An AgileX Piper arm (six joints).
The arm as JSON. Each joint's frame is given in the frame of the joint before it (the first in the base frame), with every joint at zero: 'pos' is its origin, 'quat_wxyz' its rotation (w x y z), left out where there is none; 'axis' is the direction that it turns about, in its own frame. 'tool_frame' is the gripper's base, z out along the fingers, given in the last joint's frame.
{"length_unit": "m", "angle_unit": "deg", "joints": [
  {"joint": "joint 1", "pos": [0.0, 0.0, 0.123], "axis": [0.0, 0.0, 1.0]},
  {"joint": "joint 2", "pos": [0.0, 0.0, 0.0], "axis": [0.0, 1.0, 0.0]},
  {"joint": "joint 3", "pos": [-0.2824, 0.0, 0.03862], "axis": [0.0, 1.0, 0.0]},
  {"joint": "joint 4", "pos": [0.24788, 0.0, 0.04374], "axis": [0.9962, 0.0, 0.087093]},
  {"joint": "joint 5", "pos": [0.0, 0.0, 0.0], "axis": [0.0, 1.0, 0.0]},
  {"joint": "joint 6", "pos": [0.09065, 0.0, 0.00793], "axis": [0.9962, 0.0, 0.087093]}
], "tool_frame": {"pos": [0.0, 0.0, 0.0], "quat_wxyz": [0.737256, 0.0, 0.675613, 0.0]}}
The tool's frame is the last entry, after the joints.
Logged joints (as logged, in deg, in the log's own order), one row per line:
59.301, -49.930, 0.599, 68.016, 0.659, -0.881
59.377, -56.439, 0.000, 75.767, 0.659, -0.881
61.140, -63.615, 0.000, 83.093, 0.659, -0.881
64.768, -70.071, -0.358, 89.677, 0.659, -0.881
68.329, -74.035, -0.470, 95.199, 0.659, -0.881
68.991, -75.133, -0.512, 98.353, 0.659, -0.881
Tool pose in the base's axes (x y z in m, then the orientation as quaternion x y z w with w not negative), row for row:
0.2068, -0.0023, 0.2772, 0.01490, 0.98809, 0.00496, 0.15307
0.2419, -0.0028, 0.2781, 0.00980, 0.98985, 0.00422, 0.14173
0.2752, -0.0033, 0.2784, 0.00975, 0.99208, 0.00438, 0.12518
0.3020, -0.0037, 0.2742, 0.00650, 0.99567, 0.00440, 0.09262
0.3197, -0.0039, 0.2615, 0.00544, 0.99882, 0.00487, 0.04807
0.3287, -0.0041, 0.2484, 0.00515, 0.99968, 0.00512, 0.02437
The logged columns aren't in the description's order. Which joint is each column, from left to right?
Columns, left to right: joint 5, joint 3, joint 6, joint 2, joint 4, joint 1.
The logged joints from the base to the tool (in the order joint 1, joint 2, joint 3, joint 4, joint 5, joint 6), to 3 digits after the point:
-0.881, 68.016, -49.930, 0.659, 59.301, 0.599
-0.881, 75.767, -56.439, 0.659, 59.377, 0.000
-0.881, 83.093, -63.615, 0.659, 61.140, 0.000
-0.881, 89.677, -70.071, 0.659, 64.768, -0.358
-0.881, 95.199, -74.035, 0.659, 68.329, -0.470
-0.881, 98.353, -75.133, 0.659, 68.991, -0.512

